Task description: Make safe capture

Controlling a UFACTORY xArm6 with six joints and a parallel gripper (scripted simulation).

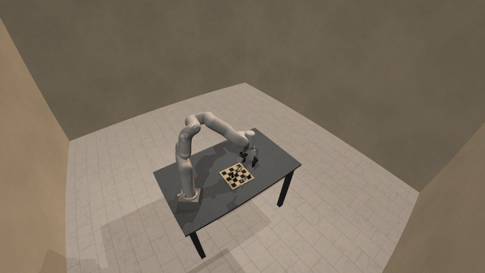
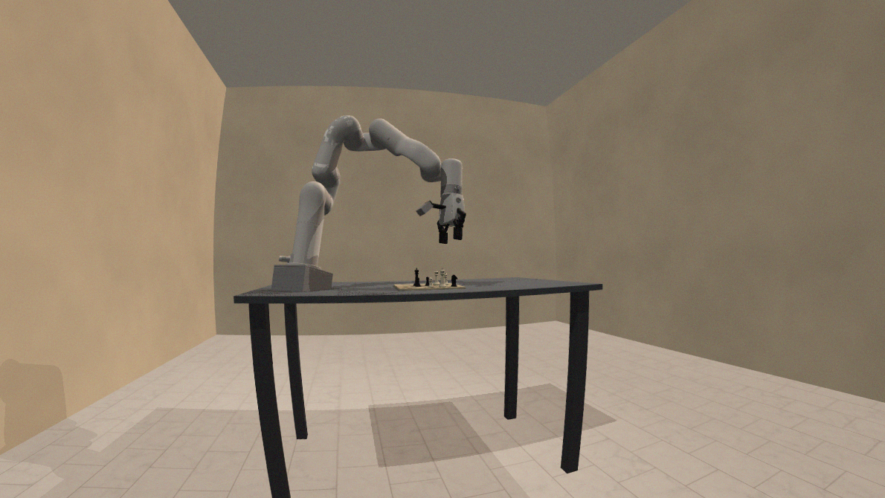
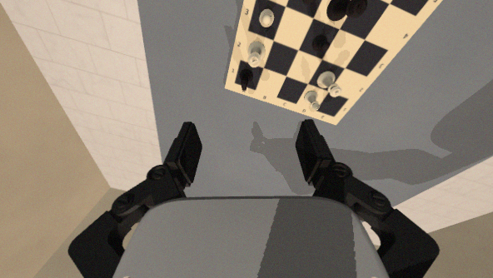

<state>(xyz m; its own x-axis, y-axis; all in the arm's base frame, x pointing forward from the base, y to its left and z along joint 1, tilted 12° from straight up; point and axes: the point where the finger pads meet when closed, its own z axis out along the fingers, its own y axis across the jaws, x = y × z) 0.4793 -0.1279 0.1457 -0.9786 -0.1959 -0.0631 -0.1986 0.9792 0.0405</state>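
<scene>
My gripper is now 3 cm past the white bishop, 1 cm to the left of it and 13 cm above it. The rest, counted from my hand: chessboard 6 cm behind, 7 cm to the left, 16 cm below; white pawn 7 cm behind, 15 cm below.
</scene>
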